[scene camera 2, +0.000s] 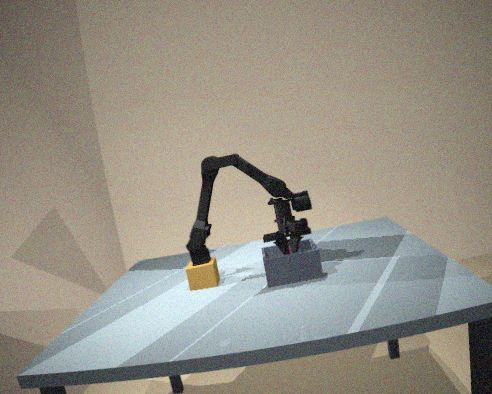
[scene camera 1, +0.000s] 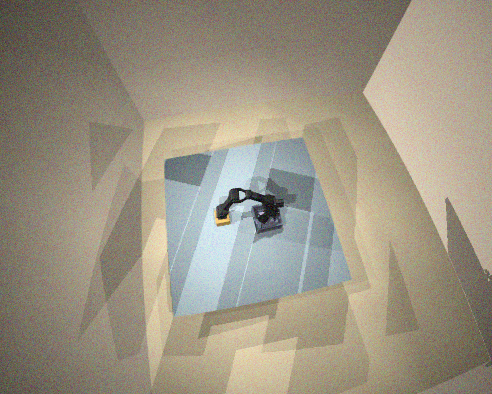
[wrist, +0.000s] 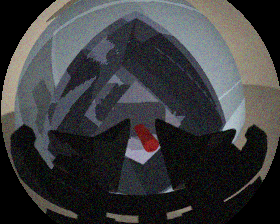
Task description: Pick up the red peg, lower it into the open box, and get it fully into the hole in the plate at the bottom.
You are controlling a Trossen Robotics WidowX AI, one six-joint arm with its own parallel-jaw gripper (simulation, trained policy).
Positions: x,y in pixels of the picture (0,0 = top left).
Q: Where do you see a pale plate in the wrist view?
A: At 140,106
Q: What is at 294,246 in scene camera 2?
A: My gripper.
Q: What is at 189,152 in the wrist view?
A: My gripper.
